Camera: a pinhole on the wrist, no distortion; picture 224 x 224 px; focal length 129.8 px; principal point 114.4 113.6 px. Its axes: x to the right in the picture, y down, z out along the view. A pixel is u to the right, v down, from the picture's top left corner.
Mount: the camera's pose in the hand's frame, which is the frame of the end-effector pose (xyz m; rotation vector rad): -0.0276 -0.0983 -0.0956 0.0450 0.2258 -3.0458
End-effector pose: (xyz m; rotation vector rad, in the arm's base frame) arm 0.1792 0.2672 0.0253 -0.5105 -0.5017 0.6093
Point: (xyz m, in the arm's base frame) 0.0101 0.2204 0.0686
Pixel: 176.0 15.8
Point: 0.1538 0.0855 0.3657
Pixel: 120.7 176.6
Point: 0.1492 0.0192 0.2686
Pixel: 161.5 196.6
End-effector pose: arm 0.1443 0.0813 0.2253 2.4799 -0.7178 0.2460
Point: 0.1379 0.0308 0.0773
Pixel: 107.1 54.6
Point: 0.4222 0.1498 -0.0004
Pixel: 43.2 196.2
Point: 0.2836 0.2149 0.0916
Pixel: 82.8 209.2
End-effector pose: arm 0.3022 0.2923 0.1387 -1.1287 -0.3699 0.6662
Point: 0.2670 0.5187 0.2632
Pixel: 48.0 76.4
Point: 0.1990 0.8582 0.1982
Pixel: 27.3 45.7
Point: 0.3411 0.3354 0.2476
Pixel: 38.4 102.1
